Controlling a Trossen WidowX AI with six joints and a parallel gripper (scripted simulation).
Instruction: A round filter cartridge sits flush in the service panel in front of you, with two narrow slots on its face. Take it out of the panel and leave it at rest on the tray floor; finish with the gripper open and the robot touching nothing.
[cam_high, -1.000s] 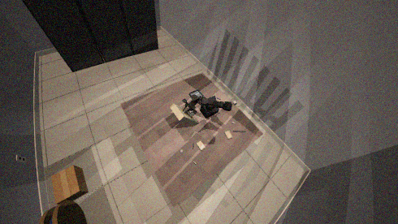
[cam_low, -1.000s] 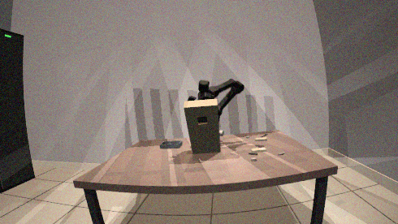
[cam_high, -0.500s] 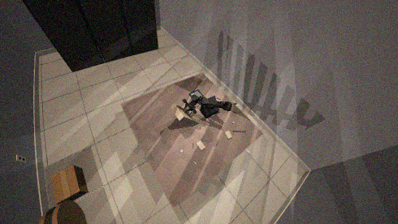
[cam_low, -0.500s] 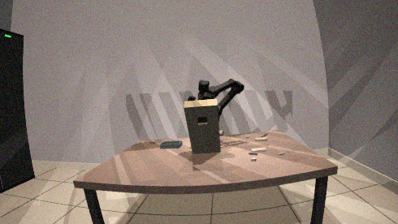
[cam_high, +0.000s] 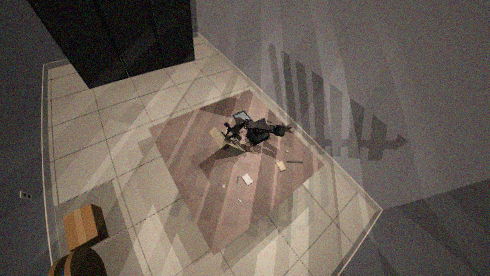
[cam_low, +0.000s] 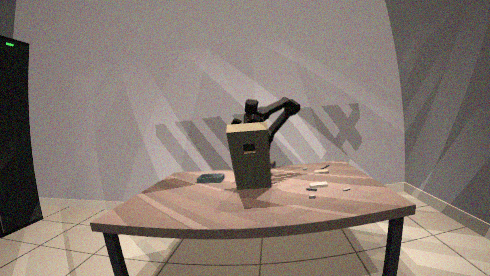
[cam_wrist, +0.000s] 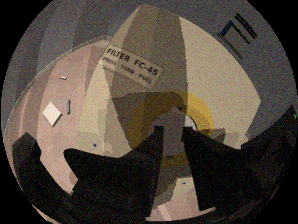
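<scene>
Right now my gripper tip is 10 mm short of the round filter cartridge and 10 mm above it. Round my gripper tip: service panel box: 80 mm below, 40 mm behind; then grey tray: 400 mm behind, 300 mm to the right, 250 mm below.
</scene>
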